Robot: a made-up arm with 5 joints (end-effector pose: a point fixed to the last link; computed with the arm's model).
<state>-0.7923 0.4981 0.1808 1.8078 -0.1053</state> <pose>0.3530 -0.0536 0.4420 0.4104 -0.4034 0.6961 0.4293</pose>
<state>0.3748 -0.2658 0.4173 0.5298 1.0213</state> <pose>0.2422 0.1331 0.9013 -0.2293 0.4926 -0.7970 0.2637</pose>
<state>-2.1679 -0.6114 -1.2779 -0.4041 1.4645</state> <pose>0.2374 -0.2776 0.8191 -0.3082 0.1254 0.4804 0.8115</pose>
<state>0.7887 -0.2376 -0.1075 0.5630 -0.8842</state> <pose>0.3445 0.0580 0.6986 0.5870 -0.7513 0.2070 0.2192</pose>
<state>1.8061 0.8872 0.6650 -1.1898 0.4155</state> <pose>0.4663 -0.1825 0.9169 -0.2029 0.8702 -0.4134 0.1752</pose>
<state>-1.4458 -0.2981 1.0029 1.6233 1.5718</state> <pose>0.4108 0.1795 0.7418 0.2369 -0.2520 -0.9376 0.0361</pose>
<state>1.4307 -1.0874 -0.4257 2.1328 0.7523</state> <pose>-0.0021 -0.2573 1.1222 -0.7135 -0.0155 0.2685 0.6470</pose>
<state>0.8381 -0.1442 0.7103 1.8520 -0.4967</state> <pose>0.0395 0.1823 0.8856 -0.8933 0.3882 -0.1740 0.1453</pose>
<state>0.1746 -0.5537 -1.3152 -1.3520 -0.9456</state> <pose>0.1617 -0.2305 1.0509 0.2100 0.8665 -0.4282 0.1474</pose>
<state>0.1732 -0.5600 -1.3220 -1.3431 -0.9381</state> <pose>0.1654 -0.2283 1.0503 0.2068 0.8657 -0.4330 0.1425</pose>
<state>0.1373 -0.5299 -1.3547 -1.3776 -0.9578</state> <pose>0.1482 -0.2150 1.0565 0.2201 0.8510 -0.4476 0.1647</pose>
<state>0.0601 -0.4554 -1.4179 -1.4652 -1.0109</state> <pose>0.1070 -0.1843 1.0661 0.2477 0.8164 -0.4735 0.2190</pose>
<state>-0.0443 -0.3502 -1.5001 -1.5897 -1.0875</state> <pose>0.0539 -0.1357 1.0680 0.2723 0.7638 -0.5067 0.2926</pose>
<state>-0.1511 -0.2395 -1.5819 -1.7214 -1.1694</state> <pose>0.0071 -0.0802 1.0567 0.2798 0.7051 -0.5405 0.3638</pose>
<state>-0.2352 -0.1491 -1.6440 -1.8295 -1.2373</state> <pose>-0.0235 -0.0348 1.0391 0.2721 0.6572 -0.5670 0.4155</pose>
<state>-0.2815 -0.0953 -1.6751 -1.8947 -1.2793</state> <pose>-0.0392 -0.0100 1.0261 0.2621 0.6305 -0.5801 0.4443</pose>
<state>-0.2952 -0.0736 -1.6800 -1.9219 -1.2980</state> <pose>-0.0464 -0.0031 1.0209 0.2570 0.6220 -0.5813 0.4574</pose>
